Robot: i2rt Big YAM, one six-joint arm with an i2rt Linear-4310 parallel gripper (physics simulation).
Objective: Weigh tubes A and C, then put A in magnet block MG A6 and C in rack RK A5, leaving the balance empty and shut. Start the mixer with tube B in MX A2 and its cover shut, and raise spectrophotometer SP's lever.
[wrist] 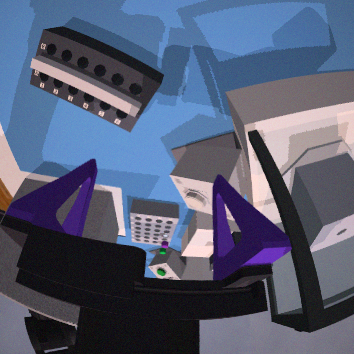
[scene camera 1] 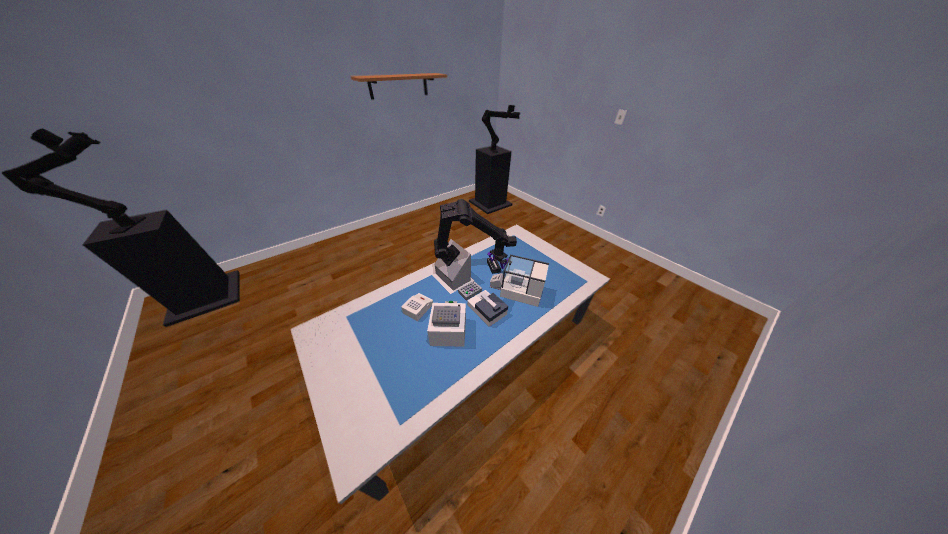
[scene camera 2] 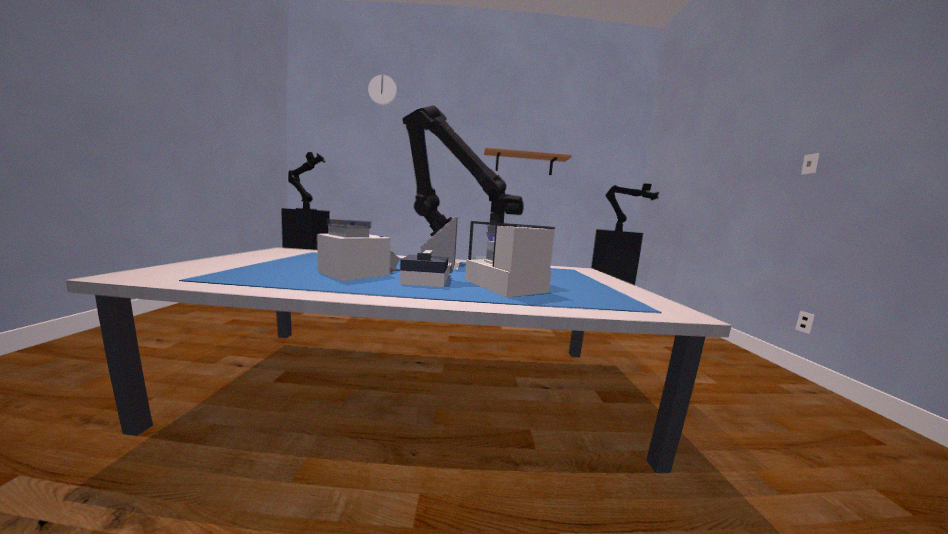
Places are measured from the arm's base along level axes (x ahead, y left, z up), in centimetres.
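Pixels of known places: gripper, between the fingertips: (wrist: 155, 171) (scene camera 1: 497, 265); arm's base, origin of its link: (scene camera 1: 451, 255) (scene camera 2: 442, 228).
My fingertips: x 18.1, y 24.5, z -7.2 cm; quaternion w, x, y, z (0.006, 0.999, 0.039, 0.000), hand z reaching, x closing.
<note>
Ahead of a thing's pixels: the offset from my fingertips to its top centre. "pt": to the spot under its first point. Level surfaces: height alone.
My gripper (scene camera 1: 498, 259) (scene camera 2: 490, 236) (wrist: 155, 171) is open and empty, its purple fingers wide apart above the mat beside the balance @(dx +17.3, dy +1.5, dz +12.4 cm) (scene camera 1: 538, 271) (scene camera 2: 524, 258) (wrist: 300, 95). In the balance chamber a dark block shows, with no tube visible; I cannot tell whether its door is shut. A dark magnet block @(dx -8.2, dy +4.1, dz -5.0 cm) (scene camera 1: 492, 265) (wrist: 91, 75) with two rows of dark wells lies at the wrist view's upper left; I see no tube in it. A grey rack (scene camera 1: 469, 289) (wrist: 154, 207) has a purple spot at its edge. Tube letters cannot be read.
A small box with a dial @(pt dx +9.3, dy -8.1, dz -3.2 cm) (scene camera 1: 496, 281) (wrist: 205, 167) stands beside the balance. A dark-topped device @(dx +19.9, dy -23.5, dz +0.4 cm) (scene camera 1: 490, 306) (scene camera 2: 424, 265), a large white box with a grey well block @(dx +16.5, dy -47.4, dz +9.2 cm) (scene camera 1: 447, 315) and a white keypad-like device @(dx -4.2, dy -56.7, dz -2.8 cm) (scene camera 1: 416, 305) stand on the blue mat @(dz -9.8 cm) (scene camera 1: 391, 371).
</note>
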